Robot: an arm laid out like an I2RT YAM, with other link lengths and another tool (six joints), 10 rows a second.
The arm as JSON. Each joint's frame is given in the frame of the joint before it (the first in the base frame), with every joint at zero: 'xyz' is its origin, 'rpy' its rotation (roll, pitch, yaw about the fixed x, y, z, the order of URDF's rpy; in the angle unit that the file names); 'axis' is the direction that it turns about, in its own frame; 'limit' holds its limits. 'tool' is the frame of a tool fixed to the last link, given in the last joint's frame.
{
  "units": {
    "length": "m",
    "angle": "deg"
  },
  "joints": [
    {
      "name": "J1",
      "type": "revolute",
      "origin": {
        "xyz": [
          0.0,
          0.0,
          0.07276
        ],
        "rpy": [
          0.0,
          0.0,
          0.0
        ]
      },
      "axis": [
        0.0,
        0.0,
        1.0
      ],
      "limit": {
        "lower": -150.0,
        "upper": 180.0
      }
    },
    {
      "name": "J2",
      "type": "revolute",
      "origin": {
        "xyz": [
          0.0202,
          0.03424,
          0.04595
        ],
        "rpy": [
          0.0,
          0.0,
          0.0
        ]
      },
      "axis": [
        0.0,
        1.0,
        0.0
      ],
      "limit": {
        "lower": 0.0,
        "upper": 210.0
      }
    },
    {
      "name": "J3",
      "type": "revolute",
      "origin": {
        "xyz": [
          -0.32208,
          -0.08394,
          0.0
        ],
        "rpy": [
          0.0,
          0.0,
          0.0
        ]
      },
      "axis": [
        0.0,
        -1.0,
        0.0
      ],
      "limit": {
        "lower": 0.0,
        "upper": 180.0
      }
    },
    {
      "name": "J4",
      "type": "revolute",
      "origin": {
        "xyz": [
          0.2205,
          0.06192,
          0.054
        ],
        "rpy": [
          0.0,
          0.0,
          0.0
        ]
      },
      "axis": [
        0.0,
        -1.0,
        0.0
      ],
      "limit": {
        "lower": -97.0,
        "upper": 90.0
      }
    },
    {
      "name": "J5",
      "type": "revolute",
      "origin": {
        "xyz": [
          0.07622,
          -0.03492,
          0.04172
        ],
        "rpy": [
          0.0,
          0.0,
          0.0
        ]
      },
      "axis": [
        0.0,
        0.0,
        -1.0
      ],
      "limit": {
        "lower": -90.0,
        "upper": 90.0
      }
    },
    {
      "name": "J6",
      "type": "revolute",
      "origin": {
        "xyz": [
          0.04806,
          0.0,
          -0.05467
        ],
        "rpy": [
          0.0,
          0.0,
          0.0
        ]
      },
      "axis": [
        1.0,
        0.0,
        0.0
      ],
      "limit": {
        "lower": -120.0,
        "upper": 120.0
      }
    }
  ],
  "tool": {
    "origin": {
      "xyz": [
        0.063,
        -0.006,
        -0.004
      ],
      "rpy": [
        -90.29,
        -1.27,
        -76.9
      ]
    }
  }
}
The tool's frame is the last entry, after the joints.
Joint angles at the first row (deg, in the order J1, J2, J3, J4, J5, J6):
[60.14 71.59 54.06 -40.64 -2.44 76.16]
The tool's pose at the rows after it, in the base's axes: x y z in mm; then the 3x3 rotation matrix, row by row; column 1 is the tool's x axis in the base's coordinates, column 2 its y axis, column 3 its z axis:
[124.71 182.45 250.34], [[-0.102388 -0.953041 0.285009], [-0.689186 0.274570 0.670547], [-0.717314 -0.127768 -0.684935]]
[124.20 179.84 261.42], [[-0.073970 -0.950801 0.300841], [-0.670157 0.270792 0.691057], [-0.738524 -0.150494 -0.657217]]
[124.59 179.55 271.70], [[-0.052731 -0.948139 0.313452], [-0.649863 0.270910 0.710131], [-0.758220 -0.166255 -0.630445]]
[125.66 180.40 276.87], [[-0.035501 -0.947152 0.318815], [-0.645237 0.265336 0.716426], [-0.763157 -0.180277 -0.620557]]
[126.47 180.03 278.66], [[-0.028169 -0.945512 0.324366], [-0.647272 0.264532 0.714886], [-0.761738 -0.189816 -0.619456]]
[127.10 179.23 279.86], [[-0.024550 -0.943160 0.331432], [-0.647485 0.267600 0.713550], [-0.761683 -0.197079 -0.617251]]
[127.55 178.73 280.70], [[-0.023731 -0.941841 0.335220], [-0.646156 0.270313 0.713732], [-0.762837 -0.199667 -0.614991]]
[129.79 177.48 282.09], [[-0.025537 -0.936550 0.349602], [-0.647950 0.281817 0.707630], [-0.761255 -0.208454 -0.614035]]
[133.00 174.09 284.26], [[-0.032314 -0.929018 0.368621], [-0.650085 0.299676 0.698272], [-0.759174 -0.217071 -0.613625]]
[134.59 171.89 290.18], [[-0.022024 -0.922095 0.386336], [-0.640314 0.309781 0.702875], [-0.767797 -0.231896 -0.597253]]
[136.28 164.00 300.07], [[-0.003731 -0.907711 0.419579], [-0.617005 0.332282 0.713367], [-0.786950 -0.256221 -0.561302]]
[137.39 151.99 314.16], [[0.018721 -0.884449 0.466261], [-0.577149 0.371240 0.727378], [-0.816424 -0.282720 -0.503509]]
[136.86 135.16 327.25], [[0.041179 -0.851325 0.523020], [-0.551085 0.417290 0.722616], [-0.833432 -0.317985 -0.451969]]
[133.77 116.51 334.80], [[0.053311 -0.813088 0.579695], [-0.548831 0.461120 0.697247], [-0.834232 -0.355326 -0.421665]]
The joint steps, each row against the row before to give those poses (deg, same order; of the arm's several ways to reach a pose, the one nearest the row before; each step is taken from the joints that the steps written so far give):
[0.00 -2.49 0.55 -0.96 0.90 -0.37]
[0.00 -1.68 1.11 -0.57 0.39 -0.83]
[-0.02 -1.03 1.27 -0.24 0.18 -0.48]
[0.02 -0.11 0.92 -0.24 0.26 -0.70]
[-0.02 -0.02 0.39 -0.29 0.39 -0.37]
[-0.04 -0.15 0.16 -0.11 0.40 -0.13]
[-0.12 -0.11 0.08 -0.02 0.11 -0.05]
[-0.34 0.00 0.31 -0.19 0.63 -0.02]
[-0.90 -0.16 0.46 -0.55 0.55 -0.13]
[-0.39 -0.67 0.65 -0.11 0.50 -0.35]
[-1.25 -2.06 0.48 0.07 0.46 -0.81]
[-1.90 -3.10 0.55 0.32 0.33 -0.72]
[-2.01 -3.46 0.64 -0.63 1.24 -0.88]
[-1.25 -3.29 0.30 -1.64 2.51 -0.54]

